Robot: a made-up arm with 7 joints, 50 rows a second.
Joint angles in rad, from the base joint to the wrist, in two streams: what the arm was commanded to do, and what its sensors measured. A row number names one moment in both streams.
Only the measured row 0 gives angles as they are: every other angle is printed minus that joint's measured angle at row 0.
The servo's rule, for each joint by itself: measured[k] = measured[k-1] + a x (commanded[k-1-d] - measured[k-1]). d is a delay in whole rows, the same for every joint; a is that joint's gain. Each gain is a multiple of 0.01, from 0.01 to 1. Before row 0 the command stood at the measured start. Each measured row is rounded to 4 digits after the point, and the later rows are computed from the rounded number. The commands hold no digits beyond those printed.
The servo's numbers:
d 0
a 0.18 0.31 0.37 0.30 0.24 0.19 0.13
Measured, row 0: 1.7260, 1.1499, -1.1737, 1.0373, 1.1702, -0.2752, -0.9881
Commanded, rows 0 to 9: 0.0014, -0.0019, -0.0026, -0.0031, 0.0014, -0.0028, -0.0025; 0.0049, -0.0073, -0.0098, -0.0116, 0.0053, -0.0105, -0.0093; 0.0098, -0.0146, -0.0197, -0.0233, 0.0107, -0.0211, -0.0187; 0.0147, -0.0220, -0.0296, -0.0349, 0.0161, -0.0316, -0.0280; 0.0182, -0.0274, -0.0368, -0.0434, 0.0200, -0.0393, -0.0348; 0.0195, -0.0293, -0.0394, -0.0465, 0.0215, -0.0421, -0.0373; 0.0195, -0.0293, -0.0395, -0.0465, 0.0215, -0.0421, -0.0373; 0.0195, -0.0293, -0.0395, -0.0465, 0.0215, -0.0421, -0.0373; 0.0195, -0.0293, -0.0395, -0.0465, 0.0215, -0.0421, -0.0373; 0.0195, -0.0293, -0.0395, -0.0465, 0.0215, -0.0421, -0.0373
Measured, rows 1 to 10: 0.0003, -0.0006, -0.0010, -0.0009, 0.0003, -0.0005, -0.0003; 0.0011, -0.0027, -0.0043, -0.0041, 0.0015, -0.0024, -0.0015; 0.0027, -0.0064, -0.0100, -0.0099, 0.0037, -0.0060, -0.0037; 0.0049, -0.0112, -0.0173, -0.0174, 0.0067, -0.0109, -0.0069; 0.0073, -0.0162, -0.0245, -0.0252, 0.0099, -0.0163, -0.0105; 0.0095, -0.0203, -0.0300, -0.0316, 0.0127, -0.0212, -0.0140; 0.0113, -0.0231, -0.0335, -0.0361, 0.0148, -0.0252, -0.0170; 0.0128, -0.0250, -0.0357, -0.0392, 0.0164, -0.0284, -0.0196; 0.0140, -0.0263, -0.0371, -0.0414, 0.0176, -0.0310, -0.0219; 0.0150, -0.0272, -0.0380, -0.0429, 0.0185, -0.0331, -0.0239
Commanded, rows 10 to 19: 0.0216, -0.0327, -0.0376, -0.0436, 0.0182, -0.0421, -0.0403; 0.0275, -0.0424, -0.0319, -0.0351, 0.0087, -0.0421, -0.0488; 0.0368, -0.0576, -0.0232, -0.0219, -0.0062, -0.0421, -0.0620; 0.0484, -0.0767, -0.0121, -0.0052, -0.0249, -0.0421, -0.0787; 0.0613, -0.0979, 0.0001, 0.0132, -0.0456, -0.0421, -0.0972; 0.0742, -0.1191, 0.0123, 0.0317, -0.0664, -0.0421, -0.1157; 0.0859, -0.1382, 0.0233, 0.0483, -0.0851, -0.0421, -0.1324; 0.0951, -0.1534, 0.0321, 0.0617, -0.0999, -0.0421, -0.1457; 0.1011, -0.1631, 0.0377, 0.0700, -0.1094, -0.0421, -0.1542; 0.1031, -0.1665, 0.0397, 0.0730, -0.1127, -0.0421, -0.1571
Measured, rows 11 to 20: 0.0162, -0.0289, -0.0379, -0.0431, 0.0184, -0.0348, -0.0260; 0.0182, -0.0331, -0.0357, -0.0407, 0.0161, -0.0362, -0.0290; 0.0215, -0.0407, -0.0311, -0.0351, 0.0107, -0.0373, -0.0333; 0.0263, -0.0519, -0.0241, -0.0261, 0.0022, -0.0382, -0.0392; 0.0326, -0.0662, -0.0151, -0.0143, -0.0093, -0.0389, -0.0467; 0.0401, -0.0826, -0.0050, -0.0005, -0.0230, -0.0395, -0.0557; 0.0483, -0.0998, 0.0055, 0.0141, -0.0379, -0.0400, -0.0657; 0.0567, -0.1164, 0.0153, 0.0284, -0.0528, -0.0404, -0.0761; 0.0647, -0.1309, 0.0236, 0.0409, -0.0664, -0.0407, -0.0863; 0.0716, -0.1419, 0.0296, 0.0505, -0.0775, -0.0410, -0.0955
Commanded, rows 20 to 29: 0.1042, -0.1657, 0.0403, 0.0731, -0.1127, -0.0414, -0.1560; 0.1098, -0.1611, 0.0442, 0.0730, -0.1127, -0.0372, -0.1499; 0.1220, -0.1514, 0.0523, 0.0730, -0.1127, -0.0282, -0.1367; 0.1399, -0.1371, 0.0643, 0.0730, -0.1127, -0.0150, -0.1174; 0.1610, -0.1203, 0.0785, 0.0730, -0.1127, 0.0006, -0.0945; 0.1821, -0.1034, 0.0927, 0.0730, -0.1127, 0.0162, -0.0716; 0.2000, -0.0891, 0.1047, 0.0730, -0.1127, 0.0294, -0.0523; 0.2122, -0.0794, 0.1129, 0.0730, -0.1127, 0.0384, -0.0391; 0.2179, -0.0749, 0.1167, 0.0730, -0.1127, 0.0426, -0.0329; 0.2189, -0.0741, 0.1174, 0.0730, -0.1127, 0.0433, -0.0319
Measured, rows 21 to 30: 0.0775, -0.1493, 0.0336, 0.0573, -0.0859, -0.0411, -0.1034; 0.0833, -0.1530, 0.0375, 0.0620, -0.0923, -0.0404, -0.1094; 0.0903, -0.1525, 0.0430, 0.0653, -0.0972, -0.0381, -0.1129; 0.0992, -0.1477, 0.0509, 0.0676, -0.1009, -0.0337, -0.1135; 0.1103, -0.1392, 0.0611, 0.0692, -0.1037, -0.0272, -0.1110; 0.1232, -0.1281, 0.0728, 0.0703, -0.1059, -0.0190, -0.1059; 0.1370, -0.1160, 0.0846, 0.0711, -0.1075, -0.0098, -0.0989; 0.1505, -0.1047, 0.0951, 0.0717, -0.1087, -0.0006, -0.0911; 0.1626, -0.0955, 0.1031, 0.0721, -0.1097, 0.0076, -0.0835; 0.1727, -0.0889, 0.1084, 0.0724, -0.1104, 0.0144, -0.0768
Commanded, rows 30 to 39: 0.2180, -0.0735, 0.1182, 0.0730, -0.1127, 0.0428, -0.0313; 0.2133, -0.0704, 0.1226, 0.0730, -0.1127, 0.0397, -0.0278; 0.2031, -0.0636, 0.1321, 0.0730, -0.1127, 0.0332, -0.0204; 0.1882, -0.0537, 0.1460, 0.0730, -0.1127, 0.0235, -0.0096; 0.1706, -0.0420, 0.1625, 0.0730, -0.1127, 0.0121, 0.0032; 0.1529, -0.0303, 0.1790, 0.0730, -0.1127, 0.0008, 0.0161; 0.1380, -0.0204, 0.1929, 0.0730, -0.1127, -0.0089, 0.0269; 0.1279, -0.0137, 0.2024, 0.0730, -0.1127, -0.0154, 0.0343; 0.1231, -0.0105, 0.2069, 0.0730, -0.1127, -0.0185, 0.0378; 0.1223, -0.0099, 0.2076, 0.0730, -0.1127, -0.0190, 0.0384
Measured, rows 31 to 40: 0.1809, -0.0841, 0.1120, 0.0726, -0.1110, 0.0198, -0.0709; 0.1867, -0.0799, 0.1159, 0.0727, -0.1114, 0.0236, -0.0653; 0.1897, -0.0748, 0.1219, 0.0728, -0.1117, 0.0254, -0.0595; 0.1894, -0.0683, 0.1308, 0.0729, -0.1119, 0.0250, -0.0530; 0.1860, -0.0601, 0.1425, 0.0729, -0.1121, 0.0225, -0.0457; 0.1800, -0.0509, 0.1560, 0.0729, -0.1122, 0.0184, -0.0377; 0.1724, -0.0414, 0.1697, 0.0729, -0.1123, 0.0132, -0.0293; 0.1644, -0.0328, 0.1818, 0.0729, -0.1124, 0.0078, -0.0210; 0.1570, -0.0259, 0.1911, 0.0729, -0.1125, 0.0028, -0.0134; 0.1508, -0.0209, 0.1972, 0.0729, -0.1125, -0.0013, -0.0067
